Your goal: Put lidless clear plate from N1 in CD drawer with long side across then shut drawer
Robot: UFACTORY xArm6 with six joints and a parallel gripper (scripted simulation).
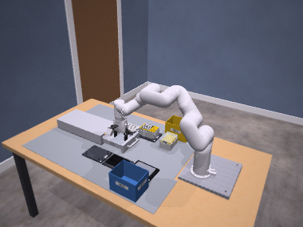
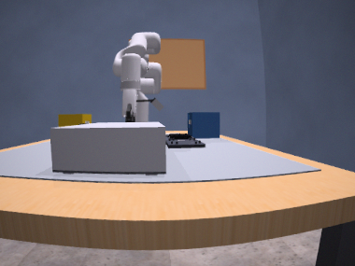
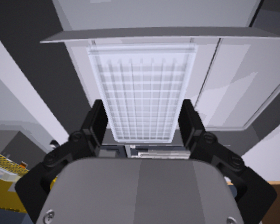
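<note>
My gripper is now 10 mm above the clear plate. Round my hand: cooler CD: 170 mm ahead, 20 mm to the right, 20 mm below; then work nest N1: 180 mm to the left, 70 mm ahead, 40 mm below; then drawer: 40 mm ahead, 20 mm below.
</note>
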